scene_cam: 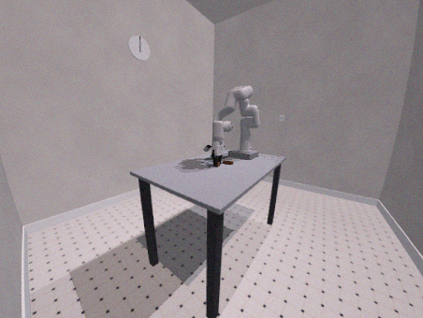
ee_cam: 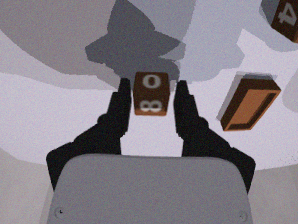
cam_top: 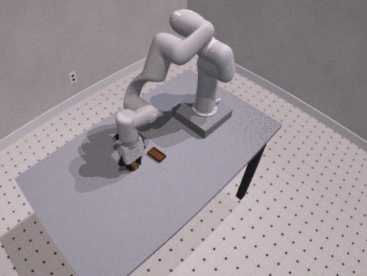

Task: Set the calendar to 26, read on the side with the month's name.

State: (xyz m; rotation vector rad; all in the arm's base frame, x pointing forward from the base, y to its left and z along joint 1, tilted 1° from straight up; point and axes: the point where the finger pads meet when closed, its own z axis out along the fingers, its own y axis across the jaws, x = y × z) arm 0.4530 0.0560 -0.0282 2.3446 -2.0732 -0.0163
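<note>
The brown cube lies 1 cm below my hand. From my hand the other things lie so: brown wooden tray 12 cm behind, 1 cm to the left, 2 cm below.
</note>
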